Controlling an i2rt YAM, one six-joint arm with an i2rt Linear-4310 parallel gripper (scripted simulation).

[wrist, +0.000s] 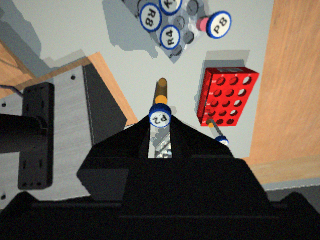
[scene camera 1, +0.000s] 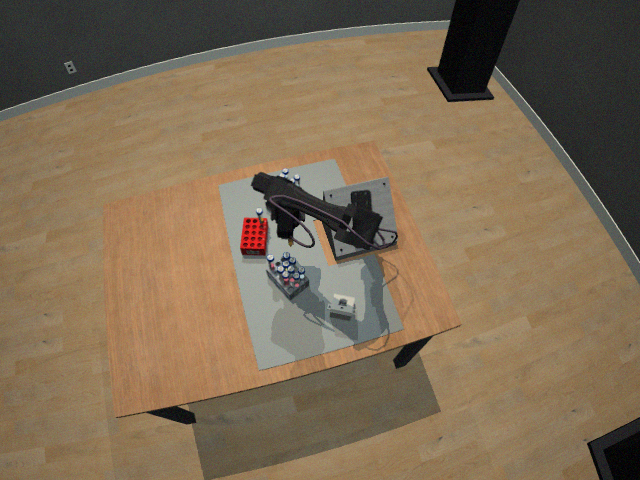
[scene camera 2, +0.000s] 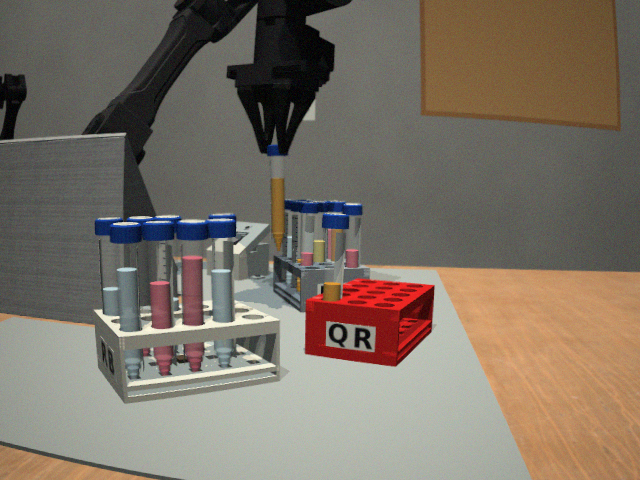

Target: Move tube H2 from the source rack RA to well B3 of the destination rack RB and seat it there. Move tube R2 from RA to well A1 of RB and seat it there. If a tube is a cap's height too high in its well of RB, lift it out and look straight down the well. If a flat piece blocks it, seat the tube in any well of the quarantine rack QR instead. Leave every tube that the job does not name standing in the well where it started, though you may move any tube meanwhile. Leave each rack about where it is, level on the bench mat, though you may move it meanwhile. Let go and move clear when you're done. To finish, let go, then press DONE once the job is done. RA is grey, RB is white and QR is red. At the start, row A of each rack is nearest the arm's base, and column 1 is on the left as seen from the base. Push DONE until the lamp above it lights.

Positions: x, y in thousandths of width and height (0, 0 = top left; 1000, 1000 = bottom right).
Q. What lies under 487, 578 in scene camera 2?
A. A grey rack RA.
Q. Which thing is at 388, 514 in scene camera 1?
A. A red rack QR.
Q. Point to a red rack QR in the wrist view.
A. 692, 335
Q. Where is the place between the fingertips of the gripper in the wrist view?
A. At 502, 498
